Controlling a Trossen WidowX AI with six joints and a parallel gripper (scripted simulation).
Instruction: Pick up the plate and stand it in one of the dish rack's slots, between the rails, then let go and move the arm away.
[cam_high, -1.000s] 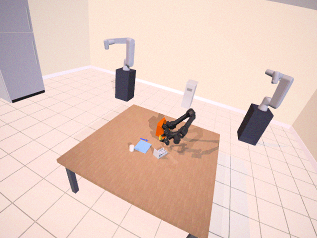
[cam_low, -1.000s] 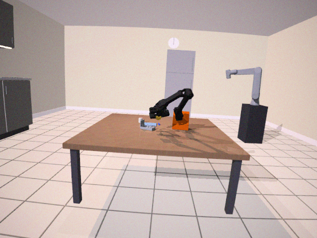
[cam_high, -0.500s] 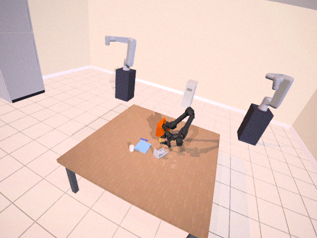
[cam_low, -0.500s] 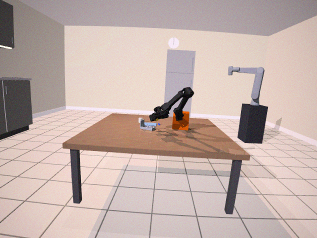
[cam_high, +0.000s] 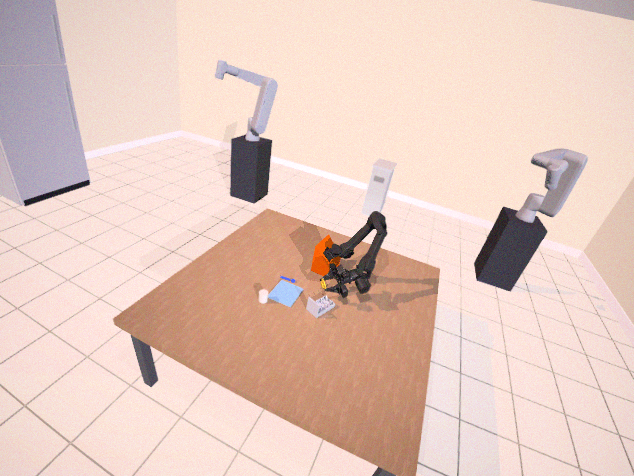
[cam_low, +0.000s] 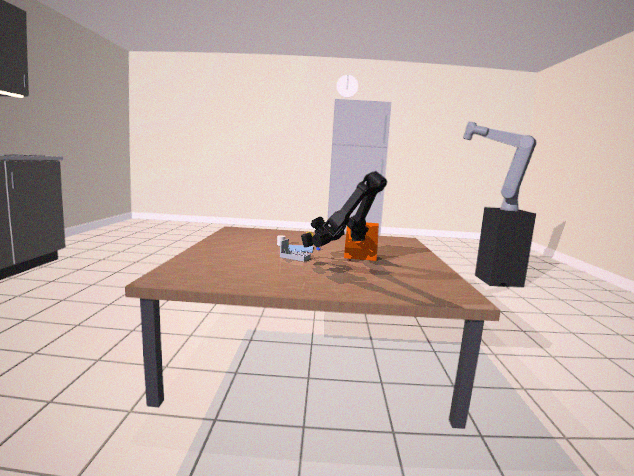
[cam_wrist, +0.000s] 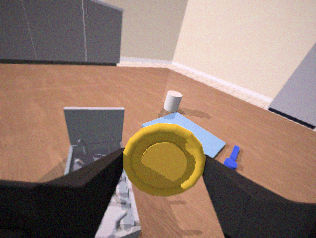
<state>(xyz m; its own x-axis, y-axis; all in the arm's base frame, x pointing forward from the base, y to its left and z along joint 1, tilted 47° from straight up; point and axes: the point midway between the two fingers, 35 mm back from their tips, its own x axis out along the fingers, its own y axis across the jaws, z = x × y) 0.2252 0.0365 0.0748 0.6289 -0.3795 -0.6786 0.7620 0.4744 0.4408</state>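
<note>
Right now the dish rack is 7 cm below my gripper tip, 6 cm ahead of it and 3 cm to the left of it. Round my gripper tip: white cup (24 cm to the right, 15 cm ahead, 7 cm below); then blue cloth (17 cm to the right, 9 cm below, 5 cm ahead); then yellow plate (1 cm to the left).
</note>
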